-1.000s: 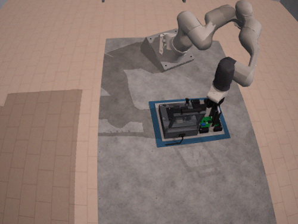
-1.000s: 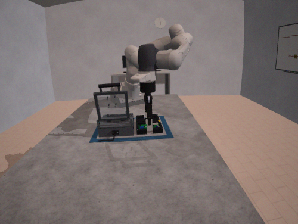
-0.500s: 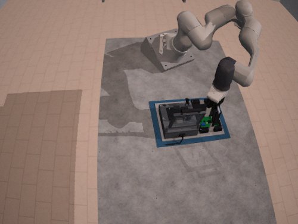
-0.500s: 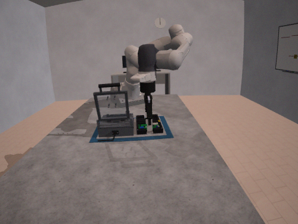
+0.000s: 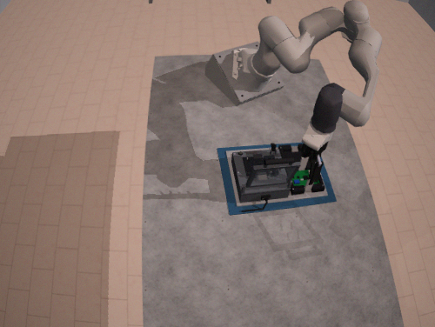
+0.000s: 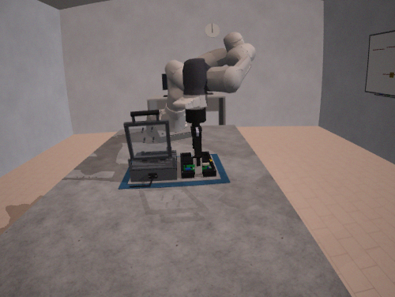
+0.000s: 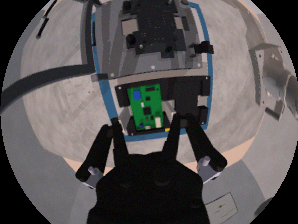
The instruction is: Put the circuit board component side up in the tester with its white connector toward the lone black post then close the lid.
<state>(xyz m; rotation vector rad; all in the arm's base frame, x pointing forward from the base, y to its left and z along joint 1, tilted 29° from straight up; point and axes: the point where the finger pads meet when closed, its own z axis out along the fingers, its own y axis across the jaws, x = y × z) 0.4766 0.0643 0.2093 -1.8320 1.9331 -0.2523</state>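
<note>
My hand is 2 cm above the green circuit board. Also, from my hand: tester bed 4 cm behind, 16 cm to the right, 3 cm above; framed clear lid 8 cm ahead, 17 cm to the right, 14 cm above.
</note>
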